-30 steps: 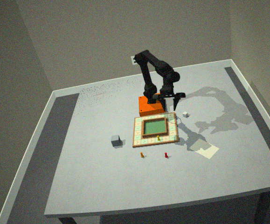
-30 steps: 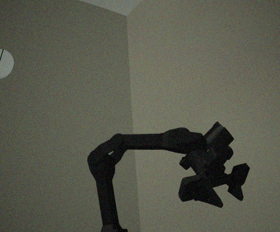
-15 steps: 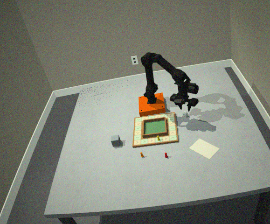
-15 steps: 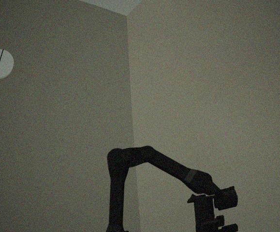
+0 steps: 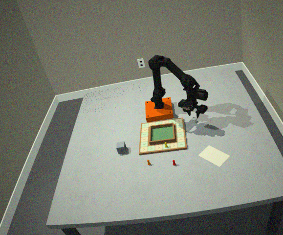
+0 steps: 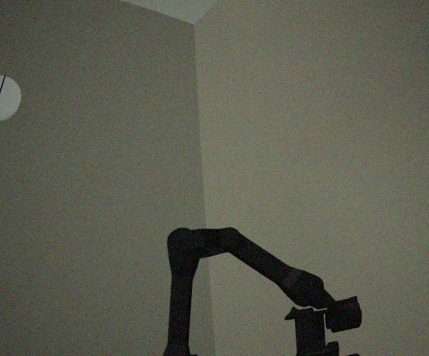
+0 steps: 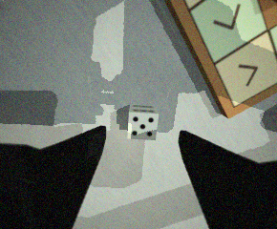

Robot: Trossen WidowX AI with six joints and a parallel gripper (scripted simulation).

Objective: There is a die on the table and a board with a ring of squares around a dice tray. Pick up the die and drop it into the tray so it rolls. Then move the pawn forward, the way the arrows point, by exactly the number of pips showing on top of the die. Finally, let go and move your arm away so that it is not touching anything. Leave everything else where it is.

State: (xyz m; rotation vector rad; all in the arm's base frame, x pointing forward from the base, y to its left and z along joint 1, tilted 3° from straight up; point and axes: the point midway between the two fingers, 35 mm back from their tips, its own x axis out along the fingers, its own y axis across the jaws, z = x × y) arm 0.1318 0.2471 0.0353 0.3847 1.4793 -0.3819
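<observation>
Right now my gripper tip is 30 mm above the white die. From my gripper tip the other things lie so: green tray 190 mm to the right, 130 mm ahead, 30 mm below; then cream sheet 310 mm ahead, 130 mm to the left, 40 mm below; then yellow pawn 240 mm ahead, 150 mm to the right, 10 mm below.
</observation>
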